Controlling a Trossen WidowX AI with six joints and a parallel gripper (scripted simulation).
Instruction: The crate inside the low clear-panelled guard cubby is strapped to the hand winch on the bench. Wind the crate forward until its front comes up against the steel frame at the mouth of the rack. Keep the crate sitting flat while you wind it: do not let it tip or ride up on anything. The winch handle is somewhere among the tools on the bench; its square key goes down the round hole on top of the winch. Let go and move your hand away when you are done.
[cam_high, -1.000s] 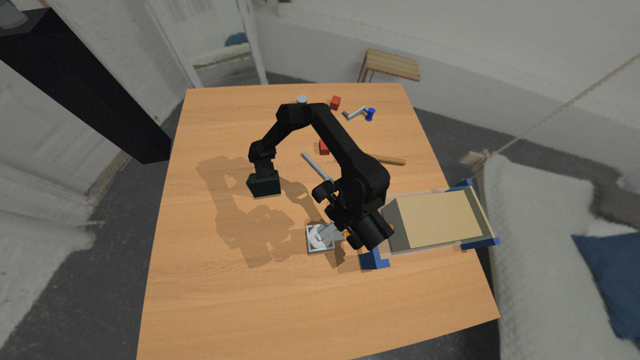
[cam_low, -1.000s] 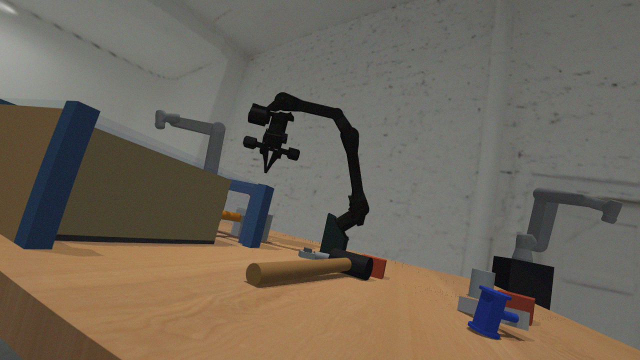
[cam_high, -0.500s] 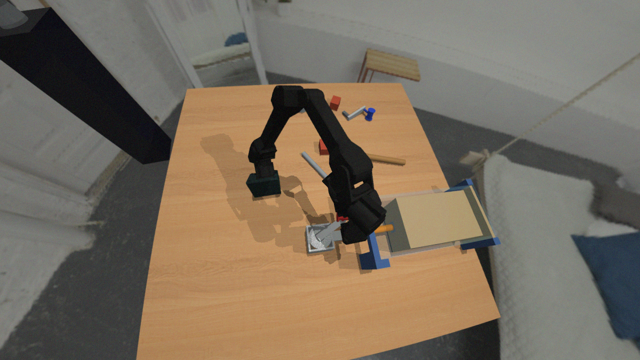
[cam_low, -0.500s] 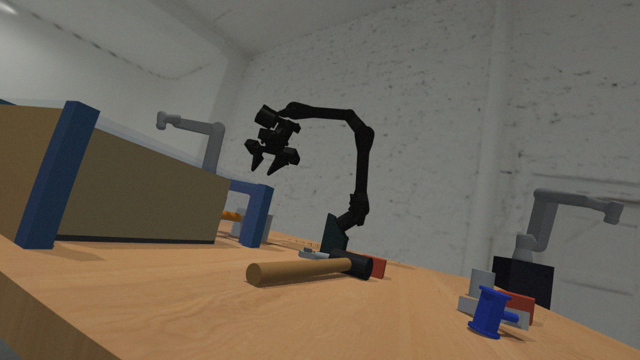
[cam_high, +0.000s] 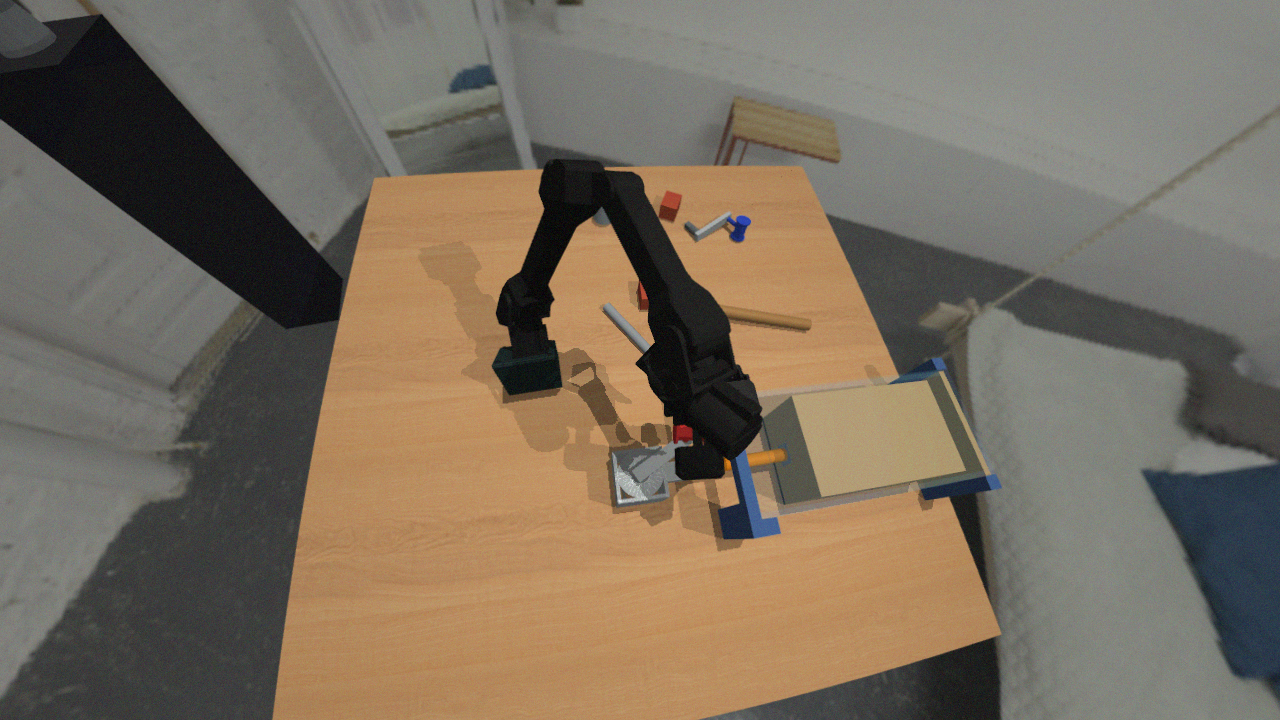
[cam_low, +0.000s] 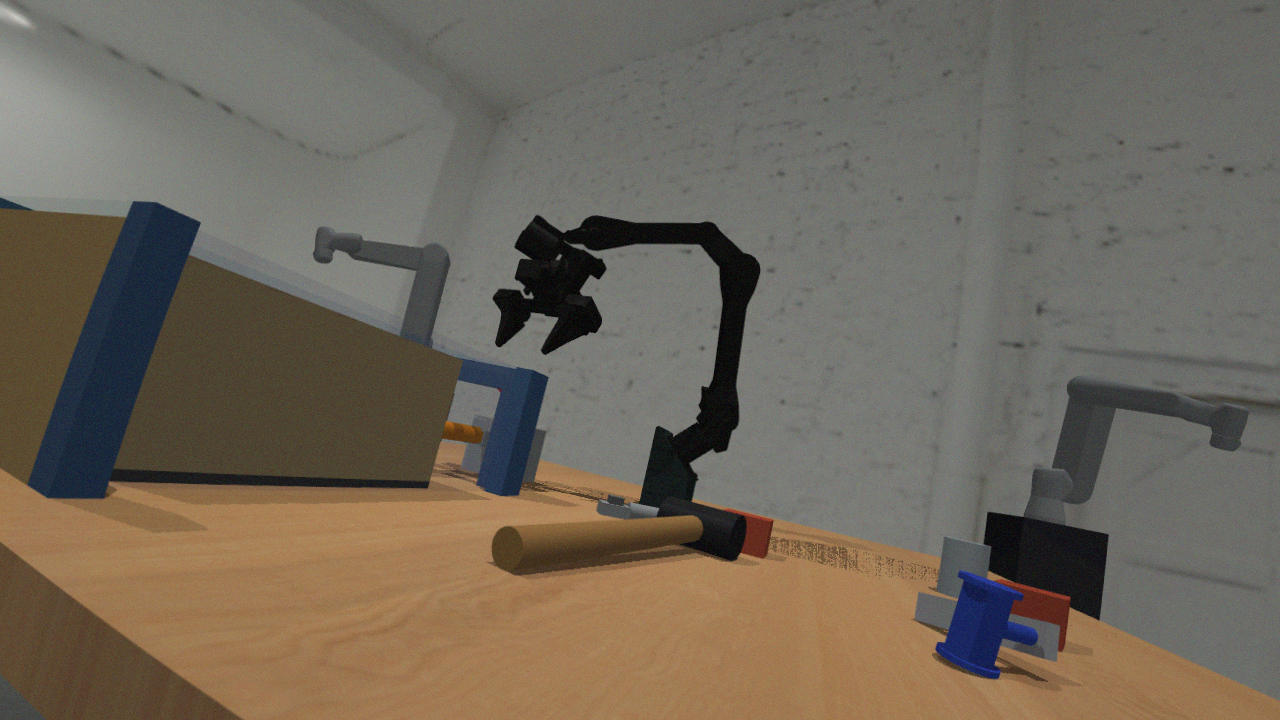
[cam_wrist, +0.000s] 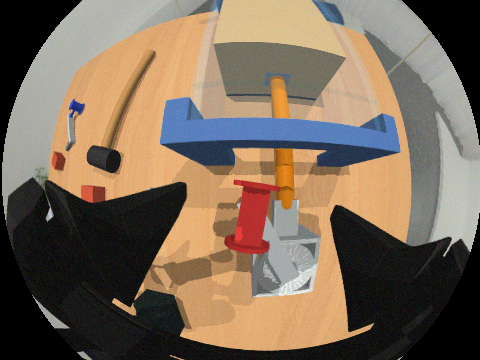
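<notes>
My gripper tip is now 7 cm above the red knob, 2 cm past it and 1 cm to the right of it. From my gripper tip the other things lie so: winch: 17 cm below, 12 cm behind, 4 cm to the right; red-knobbed winch handle: 10 cm below, 5 cm behind, 1 cm to the right; blue steel frame: 9 cm below, 5 cm to the right, 5 cm ahead.
</notes>
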